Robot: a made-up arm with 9 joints.
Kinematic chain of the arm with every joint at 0, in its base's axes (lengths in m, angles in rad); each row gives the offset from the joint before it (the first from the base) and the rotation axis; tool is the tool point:
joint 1: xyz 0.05 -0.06 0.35 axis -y
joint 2: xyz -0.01 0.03 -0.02 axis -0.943 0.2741 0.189
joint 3: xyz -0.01 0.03 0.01 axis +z
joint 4: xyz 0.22 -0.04 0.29 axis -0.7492 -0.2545 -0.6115
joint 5: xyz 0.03 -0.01 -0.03 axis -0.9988 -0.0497 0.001
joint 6: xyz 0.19 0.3 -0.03 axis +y
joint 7: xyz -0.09 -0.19 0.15 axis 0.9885 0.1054 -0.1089
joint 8: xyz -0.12 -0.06 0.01 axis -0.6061 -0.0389 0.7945
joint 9: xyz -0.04 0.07 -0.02 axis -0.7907 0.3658 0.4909
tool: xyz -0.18 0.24 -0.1
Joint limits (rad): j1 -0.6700..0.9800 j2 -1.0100..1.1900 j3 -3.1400..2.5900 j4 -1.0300..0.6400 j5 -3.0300..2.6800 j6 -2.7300..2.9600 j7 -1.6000..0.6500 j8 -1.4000..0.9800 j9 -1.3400..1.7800
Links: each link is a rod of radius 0.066 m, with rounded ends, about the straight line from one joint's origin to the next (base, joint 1, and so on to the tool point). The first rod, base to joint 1, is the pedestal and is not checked.
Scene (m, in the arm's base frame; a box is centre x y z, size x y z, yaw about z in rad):
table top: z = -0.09
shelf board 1: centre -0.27 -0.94 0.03 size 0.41 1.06 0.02 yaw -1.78
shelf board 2: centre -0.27 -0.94 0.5 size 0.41 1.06 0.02 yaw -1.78
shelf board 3: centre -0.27 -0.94 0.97 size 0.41 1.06 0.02 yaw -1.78
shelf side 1: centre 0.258 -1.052 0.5 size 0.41 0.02 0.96 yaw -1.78
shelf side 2: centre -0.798 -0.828 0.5 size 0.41 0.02 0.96 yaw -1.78
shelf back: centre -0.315 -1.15 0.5 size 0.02 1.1 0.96 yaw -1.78
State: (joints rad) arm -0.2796 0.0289 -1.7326 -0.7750 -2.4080 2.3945 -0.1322 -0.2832 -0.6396
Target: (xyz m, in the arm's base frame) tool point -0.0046 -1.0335 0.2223
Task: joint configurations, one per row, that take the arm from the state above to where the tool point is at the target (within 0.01 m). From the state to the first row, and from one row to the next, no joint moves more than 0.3 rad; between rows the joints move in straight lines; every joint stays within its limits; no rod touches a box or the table.
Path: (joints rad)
1: -0.3269 0.2094 -1.7575 -0.7834 -2.4394 2.2528 -0.3383 -0.2529 -0.5795
2: -0.3743 0.3900 -1.7824 -0.7917 -2.4709 2.1111 -0.5444 -0.2225 -0.5194
3: -0.4216 0.5705 -1.8073 -0.8001 -2.5023 1.9694 -0.7505 -0.1922 -0.4593
4: -0.2715 0.3419 -1.6214 -0.8925 -2.5409 1.8906 -0.5986 -0.0253 -0.4163
5: -0.1214 0.1134 -1.4355 -0.9849 -2.5794 1.8118 -0.4467 0.1416 -0.3734
6: -0.1446 -0.1149 -1.4345 -0.9114 -2.4980 2.0308 -0.1842 0.0627 -0.4640
7: -0.1677 -0.3431 -1.4336 -0.8379 -2.4167 2.2497 0.0783 -0.0161 -0.5545
8: -0.1909 -0.5714 -1.4326 -0.7643 -2.3353 2.4686 0.3408 -0.0949 -0.6451

